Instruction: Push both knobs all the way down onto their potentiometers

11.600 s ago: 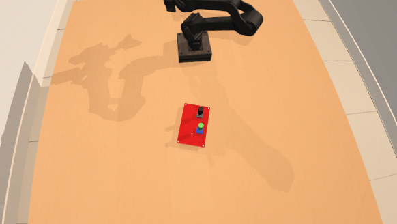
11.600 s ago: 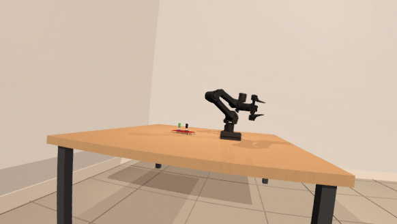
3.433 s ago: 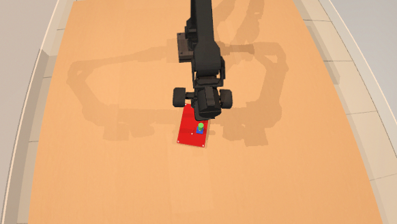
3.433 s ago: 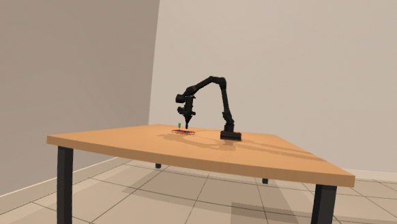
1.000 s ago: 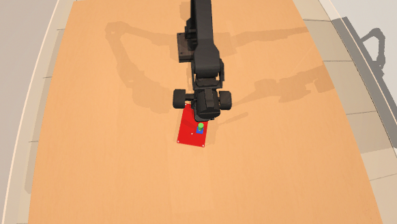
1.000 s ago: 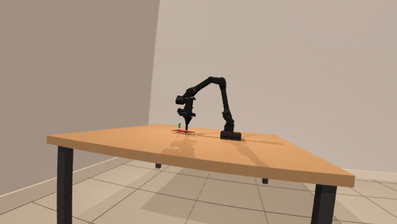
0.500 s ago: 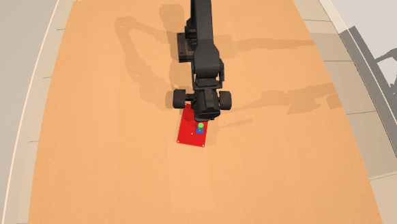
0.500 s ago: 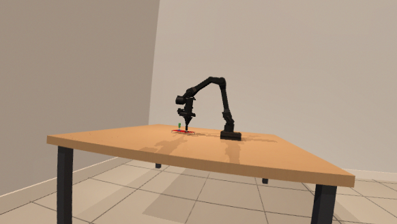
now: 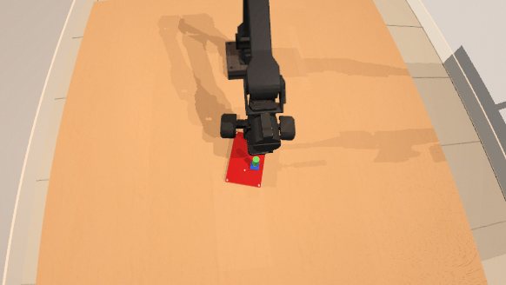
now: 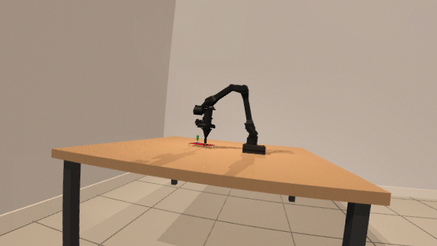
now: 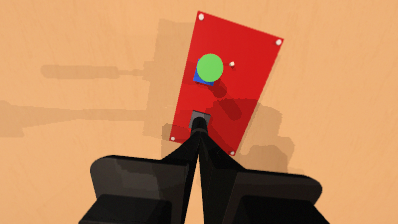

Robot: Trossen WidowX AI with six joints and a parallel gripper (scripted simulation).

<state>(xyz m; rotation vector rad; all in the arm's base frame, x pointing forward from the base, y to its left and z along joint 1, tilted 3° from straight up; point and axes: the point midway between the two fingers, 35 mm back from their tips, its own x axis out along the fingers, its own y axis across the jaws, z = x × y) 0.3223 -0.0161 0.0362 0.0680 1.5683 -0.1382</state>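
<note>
The black knob lies 20 mm below my gripper tip. From my gripper tip the other things lie so: green knob: 60 mm ahead, 10 mm to the right.
</note>
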